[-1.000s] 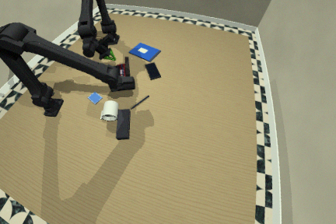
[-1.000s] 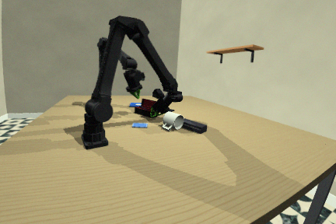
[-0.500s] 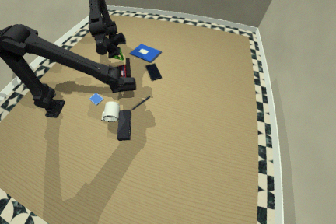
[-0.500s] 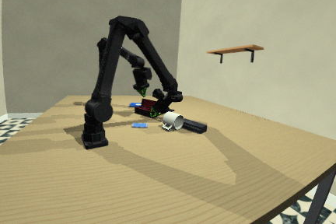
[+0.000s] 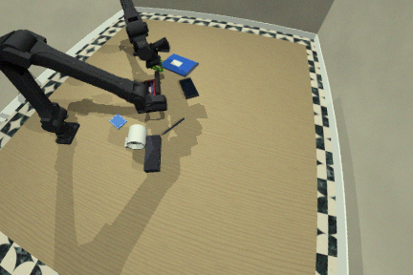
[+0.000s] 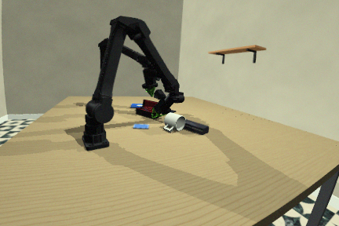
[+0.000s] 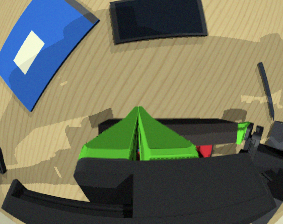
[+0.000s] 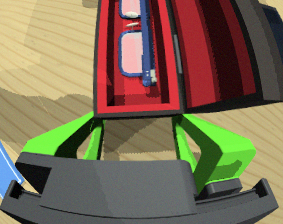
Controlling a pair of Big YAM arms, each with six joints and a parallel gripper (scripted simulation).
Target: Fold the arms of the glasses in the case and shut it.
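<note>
My left hand is 8 cm above the glasses case, 6 cm to the left of it and 3 cm past it.
</note>
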